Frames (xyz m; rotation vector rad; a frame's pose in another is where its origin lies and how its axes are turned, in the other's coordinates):
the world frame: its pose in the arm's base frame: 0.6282 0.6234 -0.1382 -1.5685 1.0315 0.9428
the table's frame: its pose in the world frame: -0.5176 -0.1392 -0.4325 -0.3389 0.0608 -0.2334
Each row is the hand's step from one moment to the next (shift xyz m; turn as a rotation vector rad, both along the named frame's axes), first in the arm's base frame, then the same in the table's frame.
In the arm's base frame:
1: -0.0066 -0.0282 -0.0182 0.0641 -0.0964 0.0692
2: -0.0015 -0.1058 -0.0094 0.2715 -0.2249 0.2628
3: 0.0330 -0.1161 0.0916 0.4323 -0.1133 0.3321
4: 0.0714 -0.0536 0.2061 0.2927 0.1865 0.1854
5: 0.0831 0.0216 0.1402 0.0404 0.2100 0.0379
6: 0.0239 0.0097 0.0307 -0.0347 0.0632 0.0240
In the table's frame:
1: 0.0155 0.0266 -0.0149 -0.0078 -0.0302 -0.1312
2: 0.0223 0.0574 -0.0866 -0.0347 -0.2057 -0.3871
3: -0.0404 -0.0061 -0.1459 -0.0199 -0.4124 -0.3736
4: -0.1227 -0.1143 -0.1494 -0.0194 -0.3928 -0.0123
5: -0.0730 -0.1327 -0.0638 -0.0397 -0.1505 0.1515
6: -0.0136 -0.0359 -0.0117 -0.0480 -0.0149 0.0570

